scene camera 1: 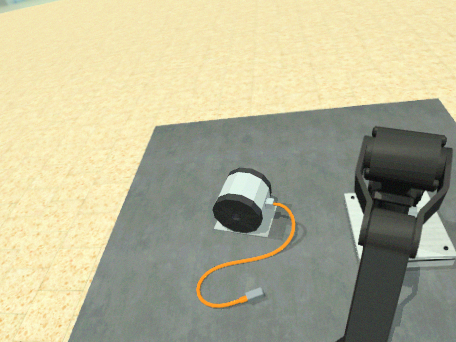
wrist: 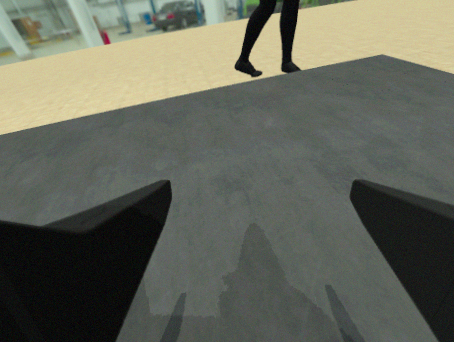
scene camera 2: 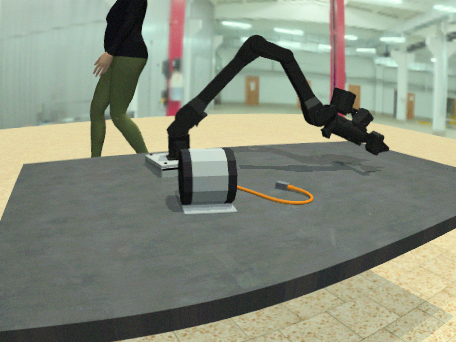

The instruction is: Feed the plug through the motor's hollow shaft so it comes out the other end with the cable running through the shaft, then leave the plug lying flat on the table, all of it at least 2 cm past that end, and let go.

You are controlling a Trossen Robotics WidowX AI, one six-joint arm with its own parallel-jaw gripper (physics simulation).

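Places are measured from the arm's base along level axes (x down, y left, z ahead), in centimetres.
Pixels of known places: gripper, fingertip midpoint: point(wrist: 260, 188).
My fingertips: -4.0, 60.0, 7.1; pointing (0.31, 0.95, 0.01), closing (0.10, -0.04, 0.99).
For each thing: its top centre in the pictures, then the offset to it from my fingertips, as dx, dy, dz. "spot": a spot on its surface instead. Level surfaces: height alone.
- light grey cylinder with black end caps, top centre: point(scene camera 2: 205, 149) point(scene camera 1: 240, 183) -3.1, -58.9, +21.2
- thin pale base plate at its top centre: point(scene camera 2: 205, 202) point(scene camera 1: 246, 216) +6.9, -58.9, +21.5
- orange cable at a spot on its surface: point(scene camera 2: 295, 202) spot: +6.6, -42.4, +26.2
- small grey plug at its top centre: point(scene camera 1: 254, 293) point(scene camera 2: 283, 182) +5.7, -40.5, +15.2
- dark grey table at its surface level: dx +7.1
The motor, a light grey cylinder with black end caps point(scene camera 1: 246, 187) point(scene camera 2: 209, 176), lies on its side on a thin pale base plate point(scene camera 1: 260, 231) point(scene camera 2: 210, 209). A small dark spot shows in the middle of its near end cap in scene camera 1. An orange cable point(scene camera 1: 240, 261) point(scene camera 2: 295, 202) leaves the motor's side and curves over the table in an S. The small grey plug point(scene camera 1: 254, 293) point(scene camera 2: 282, 185) at its end lies on the table, apart from the motor. My gripper point(scene camera 2: 384, 145) point(wrist: 260, 188) is open and empty, above the table and away from the plug. The wrist view does not show plug or motor.
The arm's white base plate point(scene camera 1: 434, 240) point(scene camera 2: 159, 162) stands on the dark grey table point(scene camera 1: 165, 165) point(scene camera 2: 100, 260) point(wrist: 240, 130), beyond the motor in scene camera 2. The arm rises high and reaches past the plug. The table's edges show in all three views. People stand beyond the table.
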